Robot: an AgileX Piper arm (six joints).
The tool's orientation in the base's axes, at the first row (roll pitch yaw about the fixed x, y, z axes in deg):
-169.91, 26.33, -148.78
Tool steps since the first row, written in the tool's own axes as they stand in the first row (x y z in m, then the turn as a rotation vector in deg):
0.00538, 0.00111, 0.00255, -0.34, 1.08, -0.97
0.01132, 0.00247, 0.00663, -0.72, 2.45, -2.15
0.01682, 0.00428, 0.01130, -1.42, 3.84, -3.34
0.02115, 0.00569, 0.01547, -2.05, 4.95, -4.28
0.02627, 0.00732, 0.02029, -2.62, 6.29, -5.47
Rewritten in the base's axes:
-0.00343, -0.00132, -0.00481, -0.67, 1.04, 0.84
-0.00669, -0.00257, -0.01126, -1.53, 2.33, 1.83
-0.00955, -0.00317, -0.01810, -2.17, 3.79, 2.97
-0.01155, -0.00362, -0.02392, -2.61, 4.99, 3.91
-0.01396, -0.00419, -0.03070, -3.32, 6.35, 5.00

